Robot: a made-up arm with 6 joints. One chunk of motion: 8 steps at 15 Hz.
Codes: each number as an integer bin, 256 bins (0 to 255) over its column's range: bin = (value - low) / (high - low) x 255, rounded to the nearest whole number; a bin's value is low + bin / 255 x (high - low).
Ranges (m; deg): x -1..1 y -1..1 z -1..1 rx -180..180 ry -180..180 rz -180..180
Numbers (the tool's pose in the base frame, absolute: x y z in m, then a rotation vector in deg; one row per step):
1: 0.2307 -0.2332 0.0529 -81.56 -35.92 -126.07
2: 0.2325 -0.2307 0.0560 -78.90 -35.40 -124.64
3: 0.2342 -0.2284 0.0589 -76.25 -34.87 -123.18
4: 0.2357 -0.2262 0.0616 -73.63 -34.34 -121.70
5: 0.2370 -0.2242 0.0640 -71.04 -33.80 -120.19
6: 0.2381 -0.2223 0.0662 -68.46 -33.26 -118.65
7: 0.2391 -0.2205 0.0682 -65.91 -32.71 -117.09
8: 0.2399 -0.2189 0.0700 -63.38 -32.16 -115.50
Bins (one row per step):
1: 157 98 134 70 102 38
2: 157 98 135 72 102 39
3: 157 98 135 73 103 40
4: 158 99 135 75 103 41
5: 158 99 136 77 104 42
6: 158 99 136 79 104 43
7: 158 99 136 81 104 45
8: 158 100 136 83 105 46

